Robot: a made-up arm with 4 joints.
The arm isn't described. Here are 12 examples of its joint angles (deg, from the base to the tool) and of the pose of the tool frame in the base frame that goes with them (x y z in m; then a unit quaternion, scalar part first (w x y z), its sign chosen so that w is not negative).
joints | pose
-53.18 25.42 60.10 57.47 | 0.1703 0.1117 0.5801 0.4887 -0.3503 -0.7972 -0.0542
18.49 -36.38 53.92 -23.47 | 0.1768 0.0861 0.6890 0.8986 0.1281 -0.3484 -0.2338
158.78 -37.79 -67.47 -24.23 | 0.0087 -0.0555 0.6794 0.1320 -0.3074 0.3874 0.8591
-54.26 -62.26 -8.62 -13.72 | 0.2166 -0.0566 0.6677 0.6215 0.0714 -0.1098 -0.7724
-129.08 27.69 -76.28 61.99 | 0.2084 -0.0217 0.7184 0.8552 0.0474 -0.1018 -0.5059
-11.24 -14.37 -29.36 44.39 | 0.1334 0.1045 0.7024 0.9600 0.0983 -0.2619 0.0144
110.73 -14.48 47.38 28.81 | -0.0073 -0.0391 0.6752 0.5011 0.6188 -0.4344 0.4211
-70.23 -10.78 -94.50 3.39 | 0.2443 -0.0151 0.6577 0.7532 0.4389 0.3863 -0.3014
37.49 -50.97 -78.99 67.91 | 0.1141 0.0581 0.7568 0.9080 0.3650 -0.0713 0.1928
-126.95 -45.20 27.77 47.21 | 0.1970 -0.1221 0.6319 0.0941 -0.7865 -0.0868 -0.6041
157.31 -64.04 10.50 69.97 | 0.0084 -0.1081 0.6694 0.4293 0.6587 -0.4237 0.4498
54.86 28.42 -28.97 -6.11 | 0.0255 0.0540 0.6909 0.6015 0.0733 0.2018 0.7695
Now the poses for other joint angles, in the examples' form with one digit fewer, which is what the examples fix.
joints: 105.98 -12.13 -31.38 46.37
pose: 0.036 -0.055 0.719 0.440 0.443 -0.079 0.777
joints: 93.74 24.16 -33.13 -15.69
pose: 0.002 -0.007 0.683 0.342 -0.054 0.218 0.912
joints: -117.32 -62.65 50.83 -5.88
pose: 0.142 -0.107 0.687 0.057 0.583 0.178 0.790
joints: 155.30 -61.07 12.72 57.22
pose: 0.013 -0.099 0.681 0.466 0.636 -0.360 0.498
